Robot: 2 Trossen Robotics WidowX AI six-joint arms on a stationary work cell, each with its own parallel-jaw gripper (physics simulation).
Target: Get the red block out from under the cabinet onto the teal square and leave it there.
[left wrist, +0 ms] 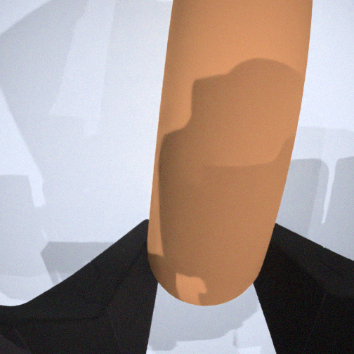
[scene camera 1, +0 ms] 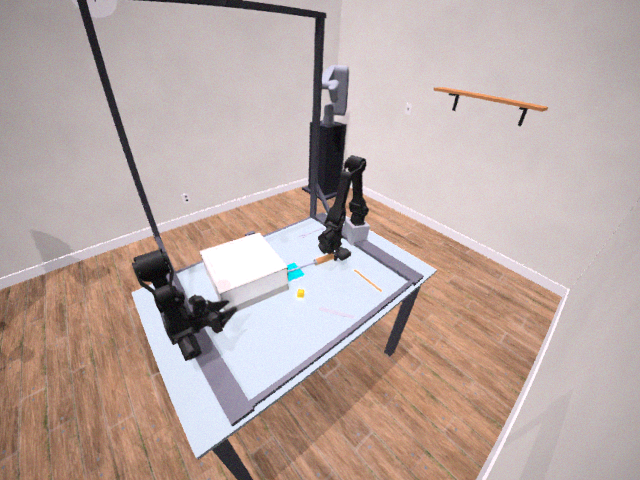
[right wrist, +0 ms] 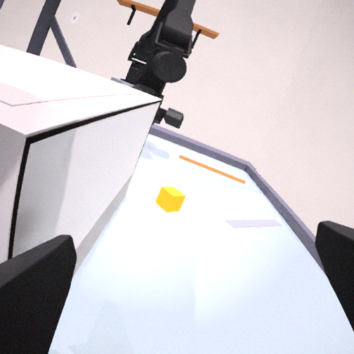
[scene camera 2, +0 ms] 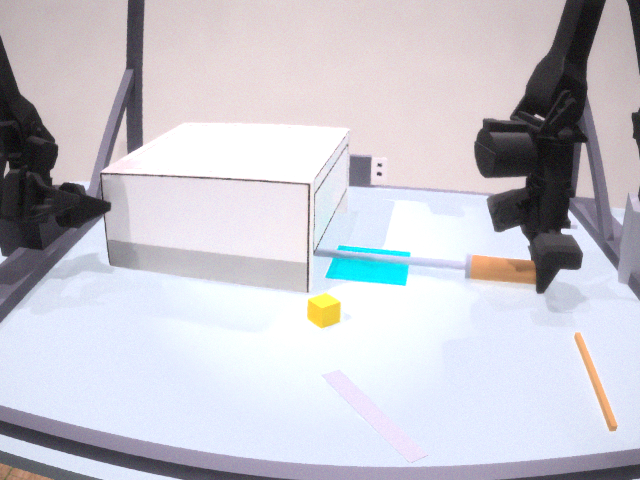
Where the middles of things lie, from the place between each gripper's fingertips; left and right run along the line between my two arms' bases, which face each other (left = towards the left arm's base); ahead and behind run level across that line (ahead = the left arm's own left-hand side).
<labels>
The yellow cube (scene camera 2: pixel 324 310) lies 40 mm ahead of my right hand, 280 mm to the left of it and 100 mm below it. From my right hand the other things lie so: teal square (scene camera 2: pixel 344 269): 110 mm behind, 330 mm to the left, 110 mm below.
The teal square is 60 mm behind my left hand and 230 mm to the right of it. From my left hand the other things lie so: yellow cube: 90 mm ahead, 280 mm to the right, 10 mm above.
</labels>
